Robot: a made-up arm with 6 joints.
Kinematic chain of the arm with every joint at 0, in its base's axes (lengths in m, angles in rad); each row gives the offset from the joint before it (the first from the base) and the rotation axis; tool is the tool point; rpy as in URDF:
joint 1: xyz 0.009 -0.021 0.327 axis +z
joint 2: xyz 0.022 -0.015 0 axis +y
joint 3: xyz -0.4 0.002 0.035 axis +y
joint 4: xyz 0.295 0 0.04 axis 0.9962 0 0.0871
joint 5: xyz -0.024 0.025 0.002 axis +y
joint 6: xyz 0.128 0.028 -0.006 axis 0.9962 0 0.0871
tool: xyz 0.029 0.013 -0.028 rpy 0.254 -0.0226 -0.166
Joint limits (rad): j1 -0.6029..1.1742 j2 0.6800..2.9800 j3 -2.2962..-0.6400 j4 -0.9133..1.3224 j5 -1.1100..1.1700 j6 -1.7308..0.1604
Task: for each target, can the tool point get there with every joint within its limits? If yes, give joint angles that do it. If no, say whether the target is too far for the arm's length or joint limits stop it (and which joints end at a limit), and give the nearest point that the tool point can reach.
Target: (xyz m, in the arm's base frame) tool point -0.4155 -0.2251 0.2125
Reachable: no: joint limits stop it (at a limit: joint 1, joint 2, joint 3, joint 4) | nearest point 0.0528 -0.1593 0.1719 | short by 0.475 m
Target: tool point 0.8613 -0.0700 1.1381
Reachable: no: too far | nearest point 0.6172 -0.0560 0.8996 | short by 0.342 m
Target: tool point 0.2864 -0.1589 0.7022
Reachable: yes | joints -0.4210 1.1074 -0.8687 0.7343 -0.5095 -0.9417
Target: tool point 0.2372 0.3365 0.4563
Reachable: yes | joints 0.8213 1.6895 -0.9227 0.8570 0.2634 -0.7569
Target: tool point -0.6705 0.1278 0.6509
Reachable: no: joint limits stop it (at a limit: joint 2, joint 3, joint 5, joint 6) | nearest point -0.4407 0.0775 0.9476 | short by 0.379 m
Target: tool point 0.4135 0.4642 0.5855
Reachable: yes | joints 0.8947 1.9952 -1.4642 0.2807 -0.6887 -1.5139
